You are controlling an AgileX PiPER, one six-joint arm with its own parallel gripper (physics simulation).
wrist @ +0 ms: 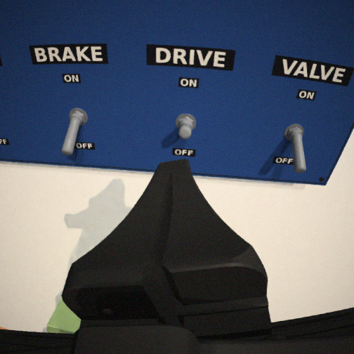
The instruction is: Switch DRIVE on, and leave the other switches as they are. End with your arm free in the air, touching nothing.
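Observation:
The DRIVE switch (185,127) is at the middle of the blue panel (130,100). Its grey lever looks short and points out towards the camera, its tip a little below its base, unlike the long levers beside it. The BRAKE switch (72,135) on the left and the VALVE switch (298,151) on the right have levers hanging down towards OFF. My black gripper (176,177) is shut, with no thing between its fingertips. The tips show below the DRIVE lever, under its OFF label, apart from the lever. How far they are from the panel is hard to tell.
The panel's lower edge runs across behind the fingertips, with a pale surface below bearing the gripper's shadow (105,210). A green object (64,319) shows partly at the lower left. Parts of another switch's labels show at the left edge.

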